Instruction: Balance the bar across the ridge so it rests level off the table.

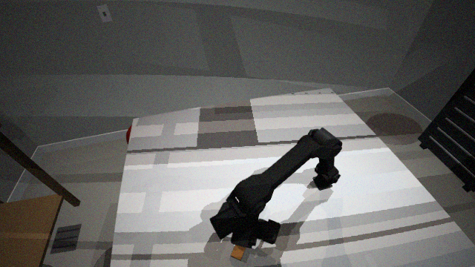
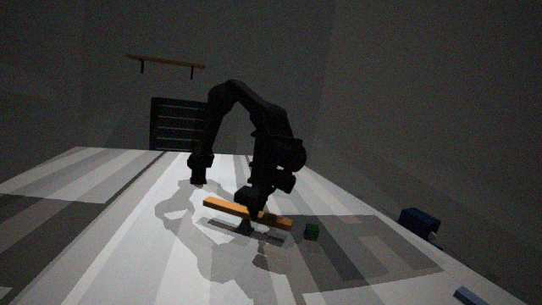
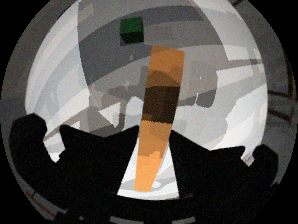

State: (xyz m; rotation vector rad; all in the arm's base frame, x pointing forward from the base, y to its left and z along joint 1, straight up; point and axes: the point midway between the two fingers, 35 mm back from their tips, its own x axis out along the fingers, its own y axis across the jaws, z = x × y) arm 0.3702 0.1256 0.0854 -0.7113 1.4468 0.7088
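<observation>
Right now the orange wooden bar is 2 cm behind my gripper tip and 2 cm to the right of it. Round my gripper tip: green cube 5 cm ahead, 15 cm to the left, 3 cm below.
</observation>
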